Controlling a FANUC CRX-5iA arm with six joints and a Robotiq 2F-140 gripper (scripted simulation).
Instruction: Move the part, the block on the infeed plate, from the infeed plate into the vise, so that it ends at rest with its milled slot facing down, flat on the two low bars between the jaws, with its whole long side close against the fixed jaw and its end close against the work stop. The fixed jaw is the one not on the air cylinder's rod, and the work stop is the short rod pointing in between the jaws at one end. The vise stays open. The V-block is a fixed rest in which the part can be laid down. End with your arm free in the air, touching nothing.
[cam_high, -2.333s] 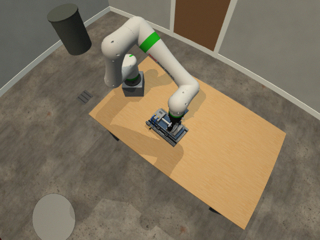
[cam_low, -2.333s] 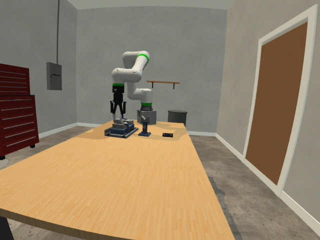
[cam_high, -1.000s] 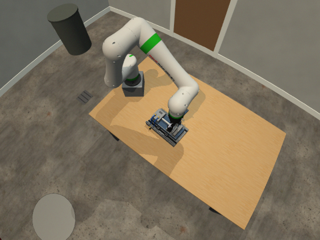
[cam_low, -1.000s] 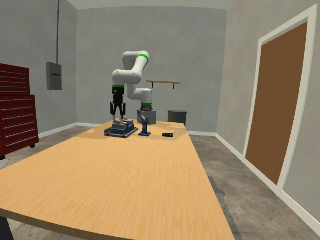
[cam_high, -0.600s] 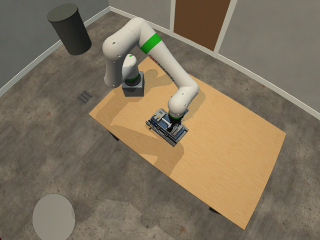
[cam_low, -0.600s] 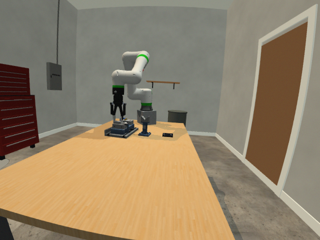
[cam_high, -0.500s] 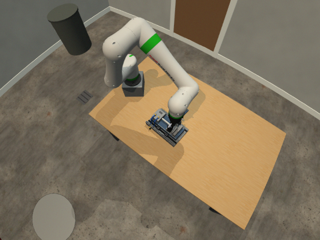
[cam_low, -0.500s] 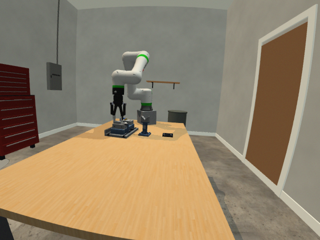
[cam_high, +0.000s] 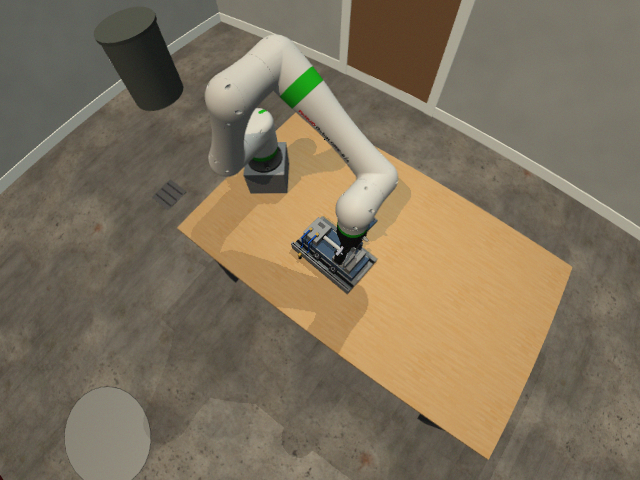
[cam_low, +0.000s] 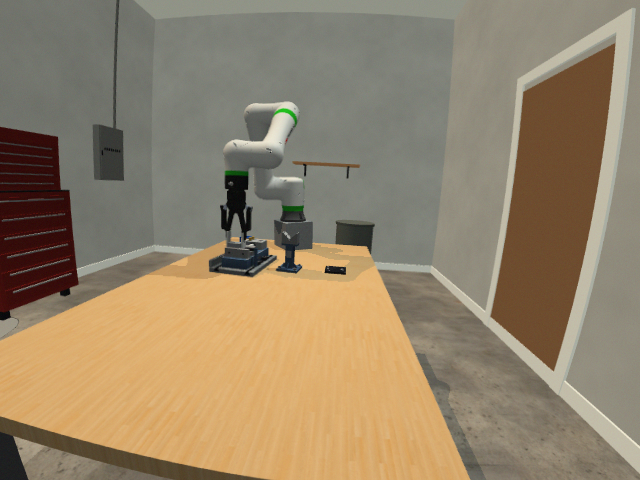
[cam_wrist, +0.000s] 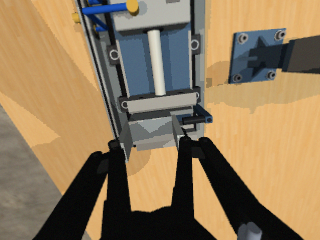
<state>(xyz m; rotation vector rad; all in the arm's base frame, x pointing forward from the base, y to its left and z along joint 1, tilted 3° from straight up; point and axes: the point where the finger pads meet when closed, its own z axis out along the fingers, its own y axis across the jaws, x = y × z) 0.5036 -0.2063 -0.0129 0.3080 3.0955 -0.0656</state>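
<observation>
Right now the part is 3 cm below my hand. Round my hand: work stop: 6 cm to the left, 3 cm below, 1 cm ahead; moving jaw: 5 cm below, 3 cm to the left, 3 cm behind; fixed jaw: 5 cm below, 3 cm ahead, 1 cm to the left.
</observation>
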